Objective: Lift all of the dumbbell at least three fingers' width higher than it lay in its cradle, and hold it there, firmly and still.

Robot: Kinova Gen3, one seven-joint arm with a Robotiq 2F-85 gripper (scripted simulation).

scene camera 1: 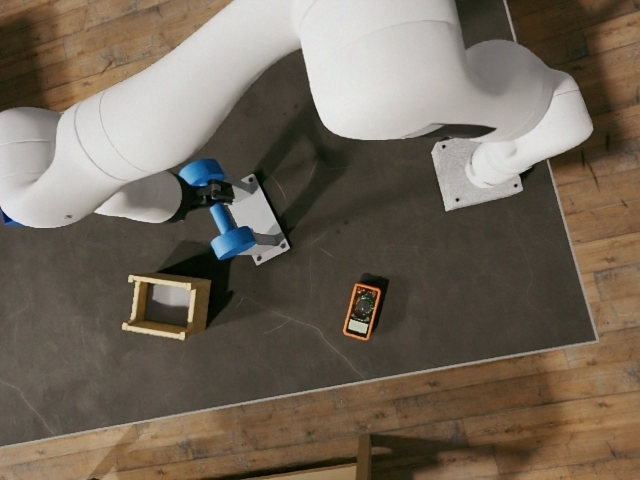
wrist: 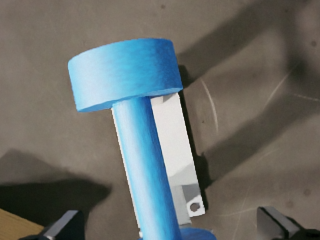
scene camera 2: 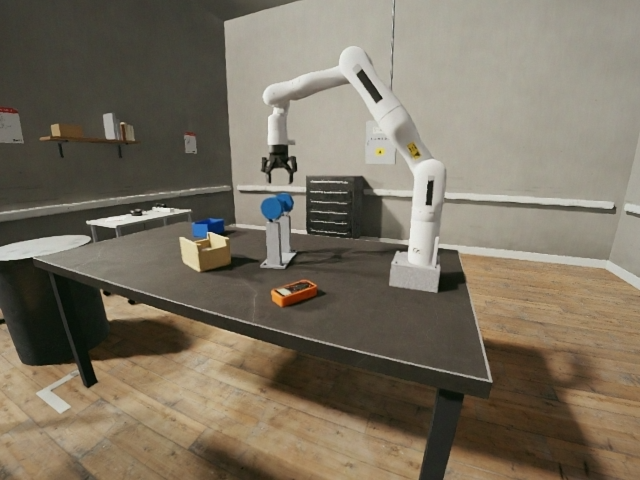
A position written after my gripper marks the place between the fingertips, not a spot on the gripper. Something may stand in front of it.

Observation:
In view: my gripper (scene camera 1: 206, 207), a blue dumbbell (scene camera 1: 233, 241) and a grey cradle (scene camera 2: 278, 234).
The blue dumbbell is seen too in the wrist view (wrist: 127, 74). My gripper is seen too in scene camera 2 (scene camera 2: 279, 183). The grey cradle is seen too in the wrist view (wrist: 168, 115).

